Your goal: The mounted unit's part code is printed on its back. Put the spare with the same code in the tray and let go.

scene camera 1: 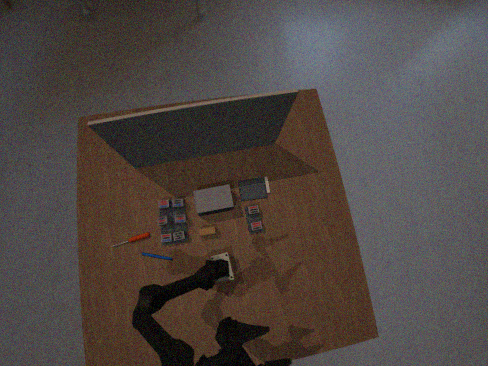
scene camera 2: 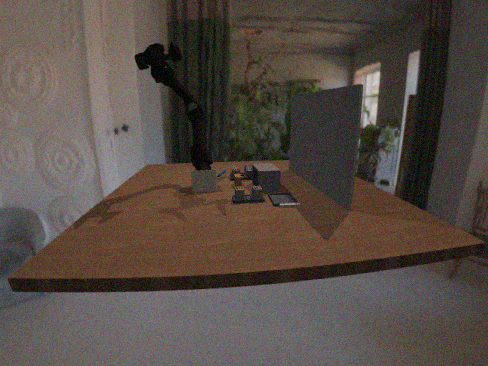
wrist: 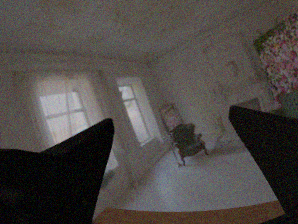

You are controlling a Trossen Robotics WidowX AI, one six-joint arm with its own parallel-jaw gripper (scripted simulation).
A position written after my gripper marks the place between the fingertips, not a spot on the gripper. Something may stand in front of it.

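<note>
Mounted unit (scene camera 1: 218, 199), also the unit (scene camera 2: 266, 175). My gripper (scene camera 2: 160, 44), in the wrist too: gripper (wrist: 172, 118). Gripper open, holding nothing.
</note>
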